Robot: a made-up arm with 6 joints. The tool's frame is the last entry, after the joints. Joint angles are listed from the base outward.
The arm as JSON. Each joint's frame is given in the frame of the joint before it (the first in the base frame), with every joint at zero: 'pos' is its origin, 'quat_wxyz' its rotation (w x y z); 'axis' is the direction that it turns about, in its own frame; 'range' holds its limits. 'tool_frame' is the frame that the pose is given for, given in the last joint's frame.
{
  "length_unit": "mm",
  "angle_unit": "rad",
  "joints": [
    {
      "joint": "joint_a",
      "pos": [
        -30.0,
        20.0,
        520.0
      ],
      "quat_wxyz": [
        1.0,
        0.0,
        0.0,
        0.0
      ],
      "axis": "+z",
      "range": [
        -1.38,
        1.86
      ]
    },
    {
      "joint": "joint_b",
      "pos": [
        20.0,
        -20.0,
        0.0
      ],
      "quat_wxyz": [
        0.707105,
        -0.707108,
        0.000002,
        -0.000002
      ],
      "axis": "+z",
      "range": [
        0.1,
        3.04
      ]
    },
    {
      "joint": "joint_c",
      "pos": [
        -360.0,
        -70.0,
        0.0
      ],
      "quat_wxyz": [
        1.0,
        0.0,
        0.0,
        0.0
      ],
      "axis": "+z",
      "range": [
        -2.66,
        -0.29
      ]
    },
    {
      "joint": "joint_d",
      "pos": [
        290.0,
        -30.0,
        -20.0
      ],
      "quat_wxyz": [
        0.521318,
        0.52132,
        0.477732,
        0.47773
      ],
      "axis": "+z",
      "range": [
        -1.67,
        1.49
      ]
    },
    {
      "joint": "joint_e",
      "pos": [
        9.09,
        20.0,
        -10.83
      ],
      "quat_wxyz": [
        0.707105,
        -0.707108,
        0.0,
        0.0
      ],
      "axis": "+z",
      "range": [
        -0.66,
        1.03
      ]
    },
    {
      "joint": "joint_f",
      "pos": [
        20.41,
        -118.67,
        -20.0
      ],
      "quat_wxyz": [
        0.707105,
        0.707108,
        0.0,
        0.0
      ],
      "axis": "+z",
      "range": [
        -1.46,
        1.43
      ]
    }
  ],
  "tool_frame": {
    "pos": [
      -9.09,
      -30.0,
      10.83
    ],
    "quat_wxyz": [
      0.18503,
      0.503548,
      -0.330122,
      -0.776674
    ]
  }
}
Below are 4 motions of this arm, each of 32 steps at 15 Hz.
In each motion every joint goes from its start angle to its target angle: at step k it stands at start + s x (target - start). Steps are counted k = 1, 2, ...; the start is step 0. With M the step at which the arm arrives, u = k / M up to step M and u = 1 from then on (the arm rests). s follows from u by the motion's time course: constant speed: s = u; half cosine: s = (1 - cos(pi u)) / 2; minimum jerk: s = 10 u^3 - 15 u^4 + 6 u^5.
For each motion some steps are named. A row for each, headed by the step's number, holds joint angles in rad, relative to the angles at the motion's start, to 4 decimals.
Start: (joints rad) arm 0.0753 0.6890 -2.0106 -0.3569 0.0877 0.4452
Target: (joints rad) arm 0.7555 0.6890 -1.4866 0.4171 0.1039 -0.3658
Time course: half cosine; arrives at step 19
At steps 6, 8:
6: 0.1541 0.0000 0.1187 0.1753 0.0037 -0.1837
8: 0.2566 0.0000 0.1977 0.2920 0.0061 -0.3060

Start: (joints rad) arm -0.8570 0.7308 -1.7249 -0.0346 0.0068 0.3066
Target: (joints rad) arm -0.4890 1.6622 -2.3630 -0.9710 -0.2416 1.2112
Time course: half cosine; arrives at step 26
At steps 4, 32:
4: 0.0211 0.0533 -0.0365 -0.0536 -0.0142 0.0518
32: 0.3680 0.9314 -0.6381 -0.9364 -0.2484 0.9046

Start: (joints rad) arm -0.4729 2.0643 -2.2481 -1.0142 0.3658 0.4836
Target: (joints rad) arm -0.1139 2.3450 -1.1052 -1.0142 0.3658 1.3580
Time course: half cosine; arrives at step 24
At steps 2, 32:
2: 0.0061 0.0048 0.0195 0.0000 0.0000 0.0149
32: 0.3590 0.2807 1.1429 0.0000 0.0000 0.8744

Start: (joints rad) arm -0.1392 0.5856 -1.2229 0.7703 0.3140 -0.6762
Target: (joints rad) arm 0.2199 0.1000 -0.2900 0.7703 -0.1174 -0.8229
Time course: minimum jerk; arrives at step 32
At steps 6, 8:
6: 0.0175 -0.0237 0.0455 0.0000 -0.0210 -0.0072
8: 0.0372 -0.0503 0.0966 0.0000 -0.0447 -0.0152

